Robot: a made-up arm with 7 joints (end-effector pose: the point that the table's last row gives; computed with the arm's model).
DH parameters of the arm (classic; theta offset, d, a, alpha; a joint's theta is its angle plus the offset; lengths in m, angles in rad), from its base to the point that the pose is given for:
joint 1: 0 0.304 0 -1.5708
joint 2: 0 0 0 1.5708
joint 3: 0 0.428 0.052 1.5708
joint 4: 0 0 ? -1.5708
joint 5: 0 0.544 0 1.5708
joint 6: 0 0 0.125 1.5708
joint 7: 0 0 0 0
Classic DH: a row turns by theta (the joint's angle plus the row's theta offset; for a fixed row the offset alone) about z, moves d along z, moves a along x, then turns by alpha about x.
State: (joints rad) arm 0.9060 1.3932 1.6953 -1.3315 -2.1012 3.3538 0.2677
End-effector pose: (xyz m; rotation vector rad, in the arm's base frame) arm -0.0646 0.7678 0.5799 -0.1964 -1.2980 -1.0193
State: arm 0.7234 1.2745 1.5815 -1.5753 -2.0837 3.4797 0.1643
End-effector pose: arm -0.0427 0.7010 0.5495 0.0607 -1.4106 -1.0642
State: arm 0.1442 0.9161 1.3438 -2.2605 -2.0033 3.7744 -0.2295
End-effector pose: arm 0.0877 0.4886 0.4058 0.4130 -1.7327 -1.0458
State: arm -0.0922 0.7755 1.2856 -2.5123 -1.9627 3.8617 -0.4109
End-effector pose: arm 0.1268 0.3879 0.3589 0.3993 -1.8293 -1.0394
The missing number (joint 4, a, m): -0.117
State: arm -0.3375 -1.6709 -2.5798 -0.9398 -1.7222 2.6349 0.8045
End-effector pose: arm -0.8951 -0.0543 -0.1302 0.3082 -2.6620 -0.3757
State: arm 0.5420 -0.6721 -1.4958 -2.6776 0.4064 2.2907 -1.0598
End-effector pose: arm 0.2974 -0.4172 0.2635 -2.2050 0.0997 -0.6514
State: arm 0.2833 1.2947 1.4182 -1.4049 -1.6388 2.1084 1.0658
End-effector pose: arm 0.4183 0.8276 0.4422 -2.5601 -0.9419 -0.6081
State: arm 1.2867 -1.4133 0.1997 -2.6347 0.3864 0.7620 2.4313
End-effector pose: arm -0.0598 0.1883 0.6552 2.3609 -1.2040 0.0194
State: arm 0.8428 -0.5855 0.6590 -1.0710 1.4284 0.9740 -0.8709
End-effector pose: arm -0.3813 0.1784 1.2226 0.2719 -2.4491 0.0719
